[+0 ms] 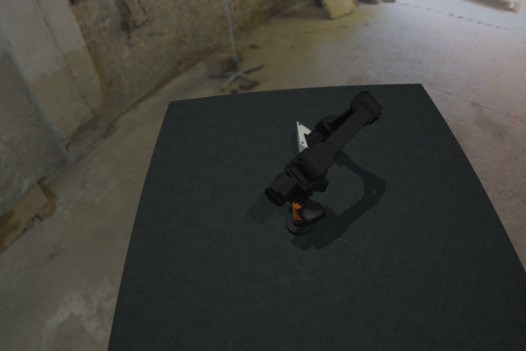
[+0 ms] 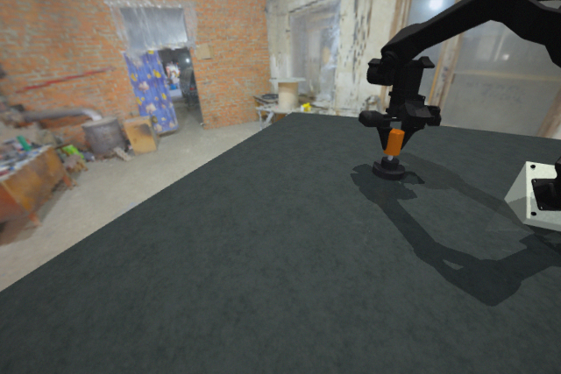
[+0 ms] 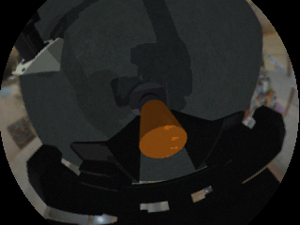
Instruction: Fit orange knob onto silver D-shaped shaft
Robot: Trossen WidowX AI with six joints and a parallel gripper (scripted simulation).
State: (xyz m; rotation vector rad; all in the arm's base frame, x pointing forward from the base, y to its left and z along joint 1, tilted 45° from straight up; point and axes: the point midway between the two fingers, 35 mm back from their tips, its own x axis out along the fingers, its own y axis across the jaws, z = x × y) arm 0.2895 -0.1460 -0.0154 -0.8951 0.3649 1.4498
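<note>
Now: the orange knob 3 cm above my gripper tip. The rest, counted from my gripper tip: round pedestal: 4 cm below.
</note>
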